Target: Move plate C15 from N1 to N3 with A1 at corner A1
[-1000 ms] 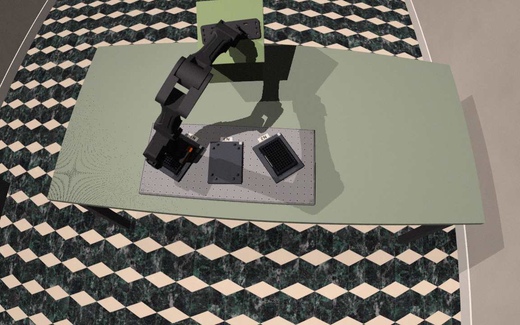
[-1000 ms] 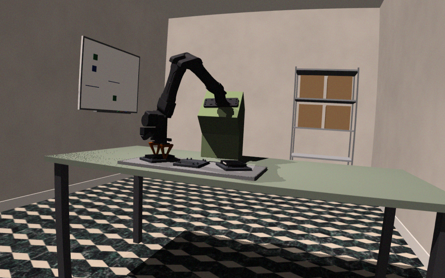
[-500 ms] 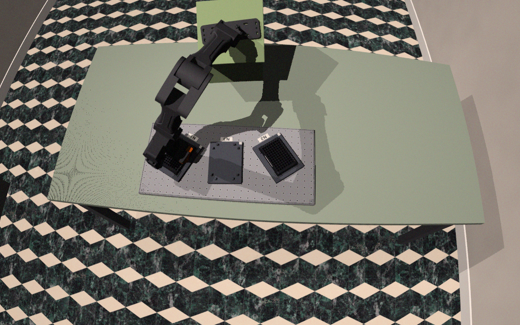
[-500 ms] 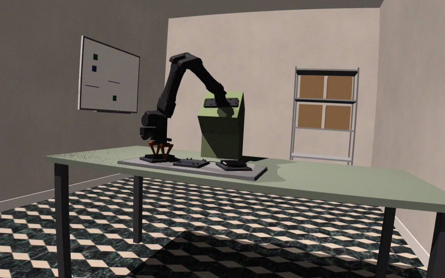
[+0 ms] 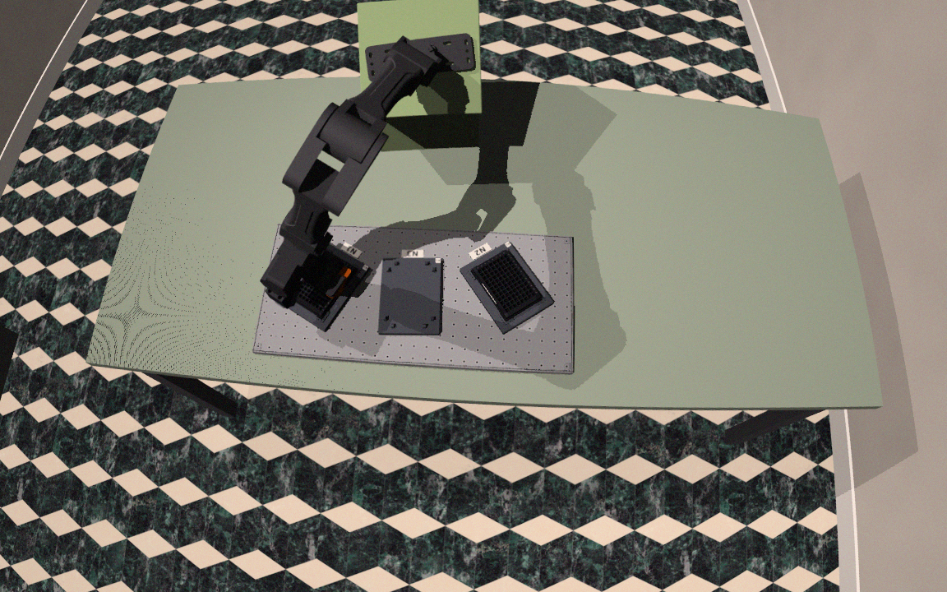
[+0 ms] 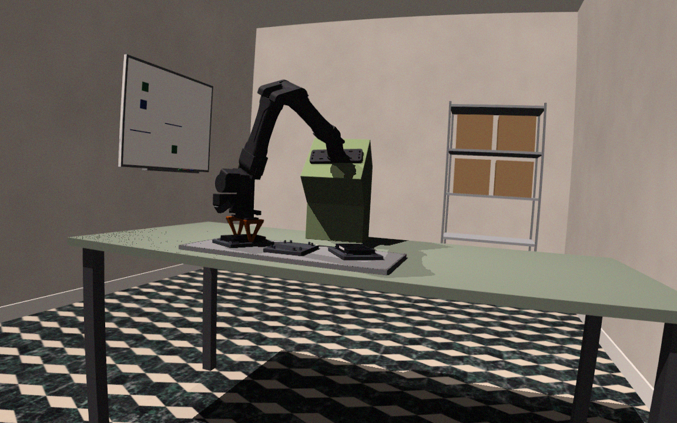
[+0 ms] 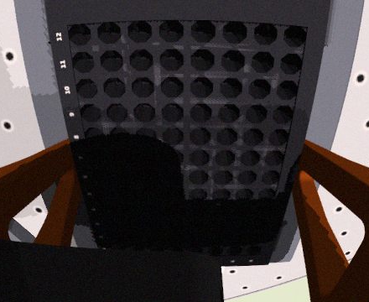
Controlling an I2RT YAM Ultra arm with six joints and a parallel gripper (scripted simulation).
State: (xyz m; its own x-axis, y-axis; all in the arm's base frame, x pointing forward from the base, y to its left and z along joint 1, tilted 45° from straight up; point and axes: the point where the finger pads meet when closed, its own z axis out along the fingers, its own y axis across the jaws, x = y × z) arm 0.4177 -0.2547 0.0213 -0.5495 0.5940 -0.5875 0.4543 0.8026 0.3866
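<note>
My gripper is now 2 cm above the plate nest N1. Round my hand: landing nest N3 (17 cm to the left, 5 cm ahead, 2 cm below); then N1 label (7 cm behind, 6 cm to the left, 2 cm below).
</note>
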